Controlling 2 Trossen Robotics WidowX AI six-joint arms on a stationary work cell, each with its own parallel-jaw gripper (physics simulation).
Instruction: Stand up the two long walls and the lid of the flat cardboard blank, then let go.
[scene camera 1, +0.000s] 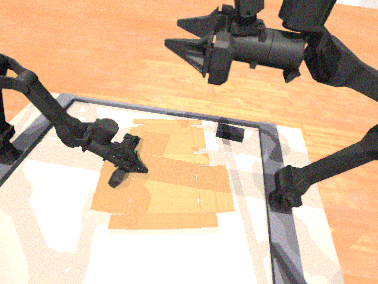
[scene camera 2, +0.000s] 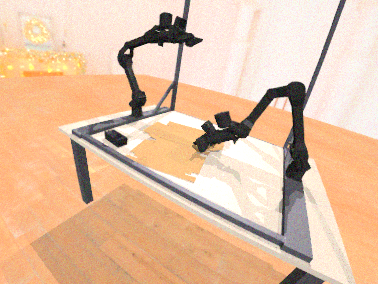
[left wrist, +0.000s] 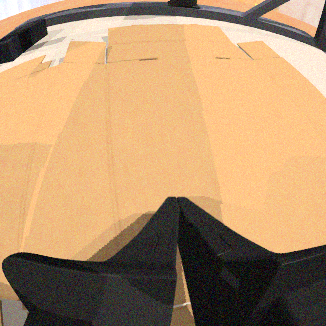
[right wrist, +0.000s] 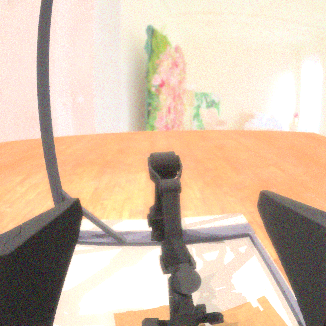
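Note:
The flat orange-brown cardboard blank lies on the white table top. Its panels and flaps look flat, with no wall or lid standing. My left gripper is shut and empty, low over the left part of the blank in scene camera 1. Its fingertips meet in the left wrist view; whether they touch the cardboard I cannot tell. The left gripper hides part of the blank. My right gripper is open and empty, high above the table.
A small black block sits on the table near a corner of the dark frame rail. In the right wrist view, my left arm stands between the open fingers, over the table.

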